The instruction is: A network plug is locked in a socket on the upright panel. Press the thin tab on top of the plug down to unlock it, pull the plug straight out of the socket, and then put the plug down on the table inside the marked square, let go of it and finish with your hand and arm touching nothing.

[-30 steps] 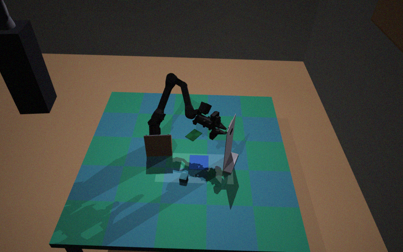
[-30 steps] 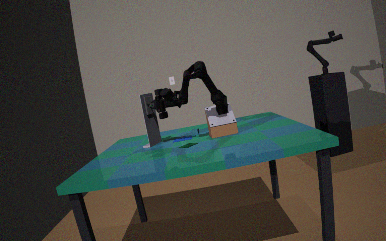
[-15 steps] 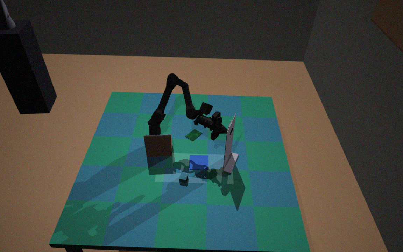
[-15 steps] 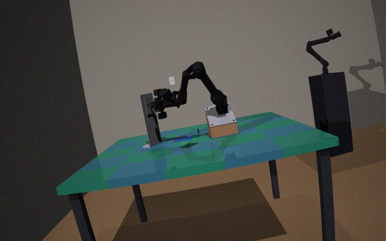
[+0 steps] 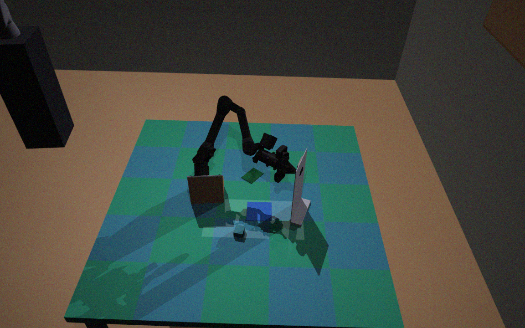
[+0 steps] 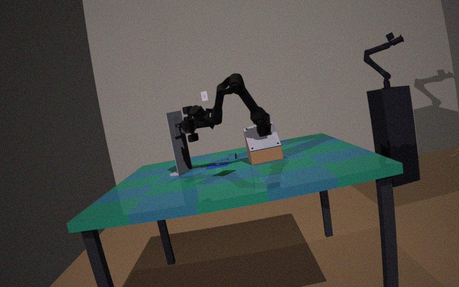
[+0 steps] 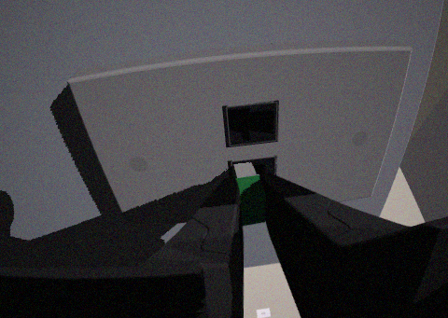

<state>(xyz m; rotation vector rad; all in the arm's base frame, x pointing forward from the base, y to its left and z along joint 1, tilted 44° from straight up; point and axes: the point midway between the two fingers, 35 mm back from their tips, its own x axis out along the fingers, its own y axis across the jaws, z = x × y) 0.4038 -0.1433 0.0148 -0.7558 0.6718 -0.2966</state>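
Now: gripper tip 160 mm past the blue square and 250 mm above it. The rest, counted from my gripper tip: green plug (right at my gripper tip); small dark block (260 mm behind, 120 mm to the right, 240 mm below); grey upright panel (30 mm ahead, 10 mm to the right, 100 mm below).
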